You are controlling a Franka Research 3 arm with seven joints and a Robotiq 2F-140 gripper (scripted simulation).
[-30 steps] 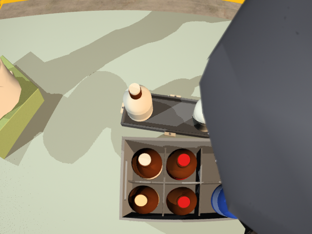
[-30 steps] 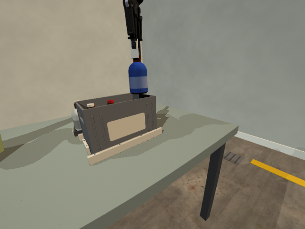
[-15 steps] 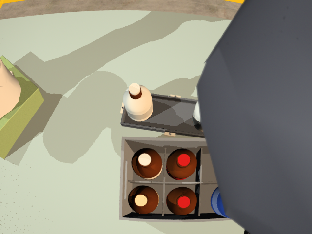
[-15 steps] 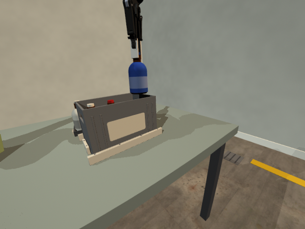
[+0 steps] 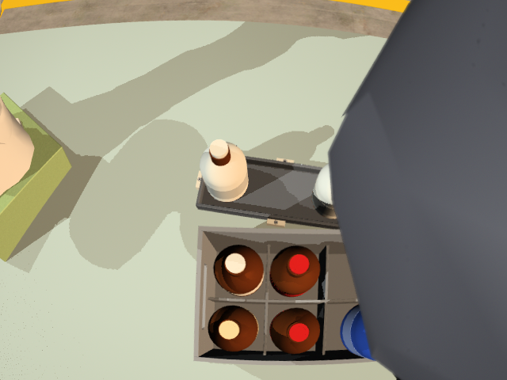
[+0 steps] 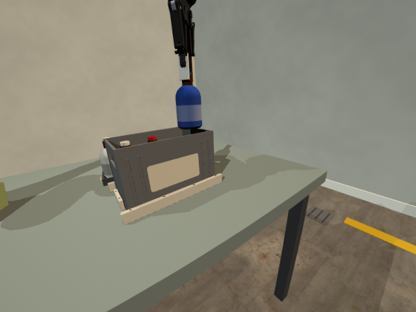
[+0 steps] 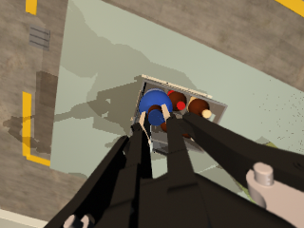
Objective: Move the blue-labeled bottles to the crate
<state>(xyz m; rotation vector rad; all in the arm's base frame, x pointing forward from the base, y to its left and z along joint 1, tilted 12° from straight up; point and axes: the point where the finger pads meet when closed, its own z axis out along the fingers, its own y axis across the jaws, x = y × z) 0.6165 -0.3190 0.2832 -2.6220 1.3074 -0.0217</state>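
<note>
The blue-labeled bottle lies 9 cm below my hand. Also, from my hand: grey crate: 27 cm below, 9 cm behind, 4 cm to the left; cream-labeled bottle: 27 cm below, 25 cm to the left, 21 cm behind; dark tray: 34 cm below, 24 cm to the left, 11 cm behind.
</note>
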